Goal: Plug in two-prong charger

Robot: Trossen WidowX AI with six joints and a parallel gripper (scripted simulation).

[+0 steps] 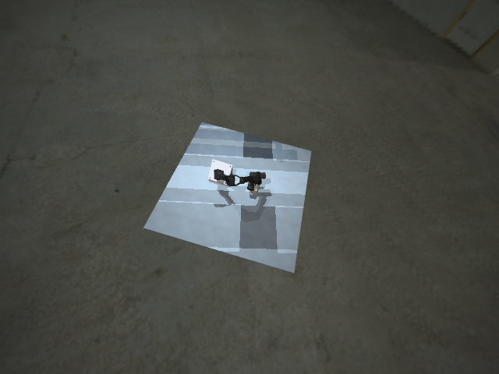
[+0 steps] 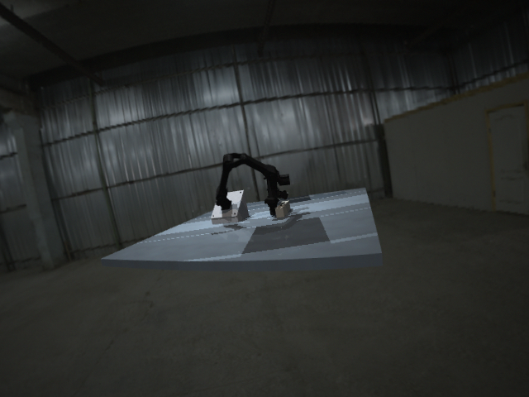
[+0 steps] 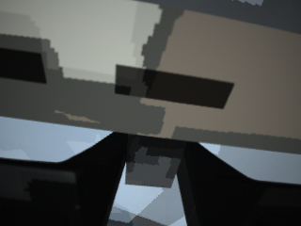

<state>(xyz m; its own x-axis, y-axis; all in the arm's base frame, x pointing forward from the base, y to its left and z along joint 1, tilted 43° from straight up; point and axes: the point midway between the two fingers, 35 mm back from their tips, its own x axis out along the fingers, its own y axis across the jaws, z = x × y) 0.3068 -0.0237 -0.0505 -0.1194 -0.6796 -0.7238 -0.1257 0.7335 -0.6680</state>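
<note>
My gripper tip is 2 cm short of the black two-prong charger and 1 cm below it.
</note>
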